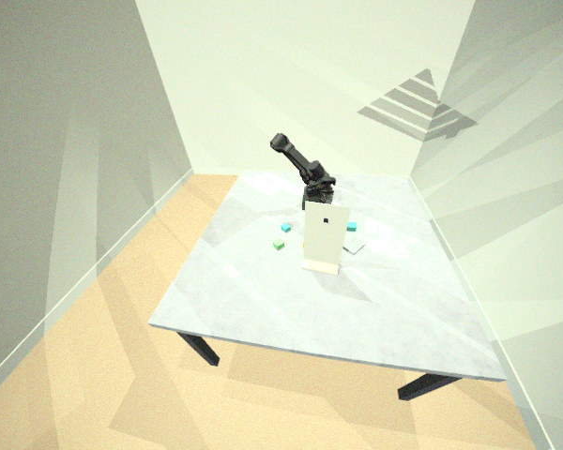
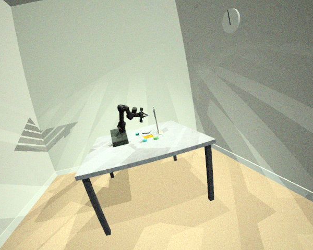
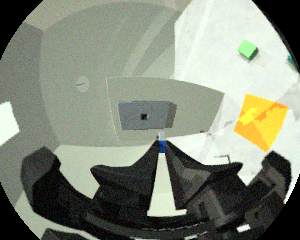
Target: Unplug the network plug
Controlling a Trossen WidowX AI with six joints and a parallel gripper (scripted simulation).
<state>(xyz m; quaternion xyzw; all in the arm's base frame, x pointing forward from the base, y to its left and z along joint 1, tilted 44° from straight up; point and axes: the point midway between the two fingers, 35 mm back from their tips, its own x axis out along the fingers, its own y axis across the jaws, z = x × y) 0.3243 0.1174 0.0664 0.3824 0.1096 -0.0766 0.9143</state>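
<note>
My gripper tip is now 5 cm past the orange marked square, 4 cm to the left of it and 26 cm above it. Round my gripper tip: flat grey plate (4 cm behind, 16 cm to the left, 26 cm below); then upright panel (10 cm ahead, 1 cm to the right, 10 cm below); then blue plug (1 cm ahead).
</note>
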